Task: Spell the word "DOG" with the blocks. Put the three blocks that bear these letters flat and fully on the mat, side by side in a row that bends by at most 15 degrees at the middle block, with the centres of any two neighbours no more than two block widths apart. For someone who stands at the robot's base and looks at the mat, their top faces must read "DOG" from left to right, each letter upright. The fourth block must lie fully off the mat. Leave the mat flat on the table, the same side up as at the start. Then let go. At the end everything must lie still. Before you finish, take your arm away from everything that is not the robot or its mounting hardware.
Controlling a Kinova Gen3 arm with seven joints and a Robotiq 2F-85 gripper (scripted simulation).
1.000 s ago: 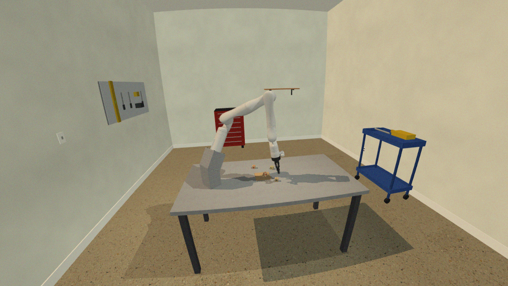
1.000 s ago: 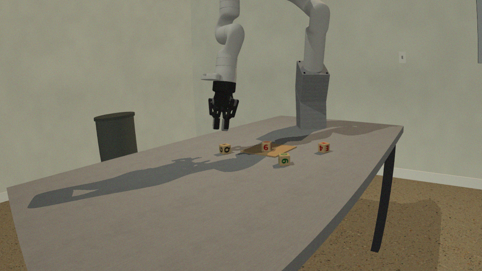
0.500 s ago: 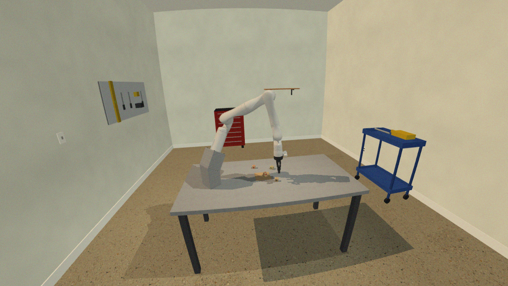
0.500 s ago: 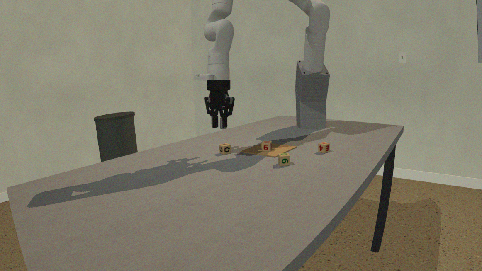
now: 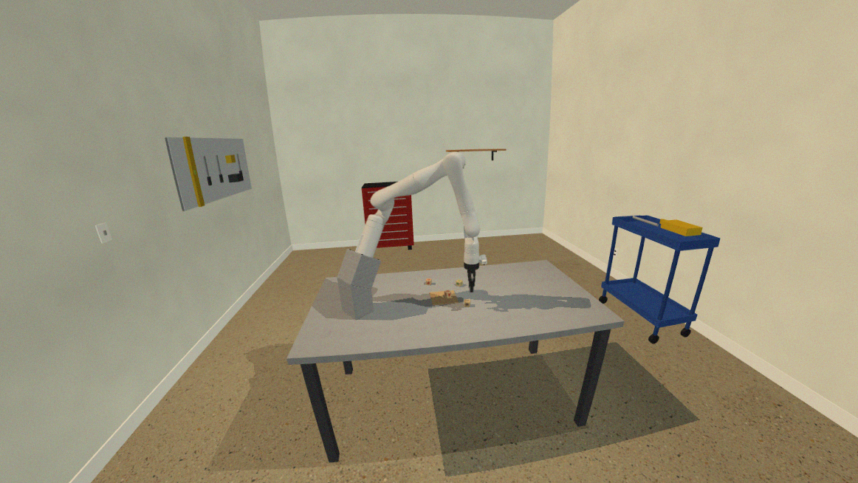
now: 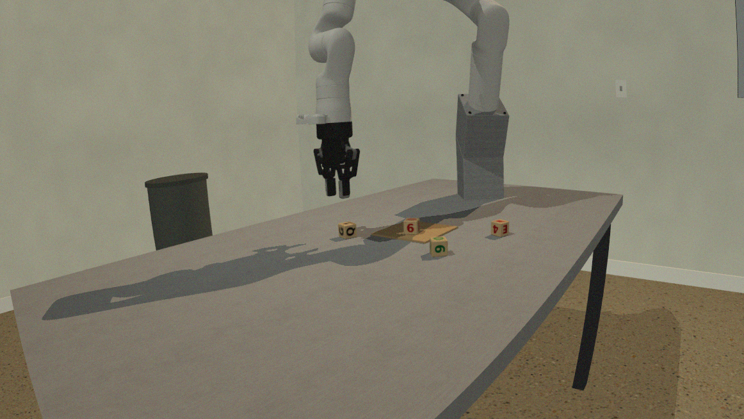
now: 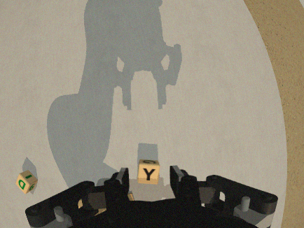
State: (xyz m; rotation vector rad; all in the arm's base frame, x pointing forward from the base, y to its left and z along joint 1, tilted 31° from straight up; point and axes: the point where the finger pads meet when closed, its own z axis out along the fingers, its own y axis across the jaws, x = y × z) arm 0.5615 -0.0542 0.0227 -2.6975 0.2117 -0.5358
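My gripper is now 2 cm past the G block and 9 cm above it. The rest, counted from my hand: O block: 11 cm behind, 10 cm to the left, 9 cm below; tan mat: 14 cm behind, 10 cm to the left, 11 cm below; D block: 3 cm behind, 24 cm to the left, 9 cm below.
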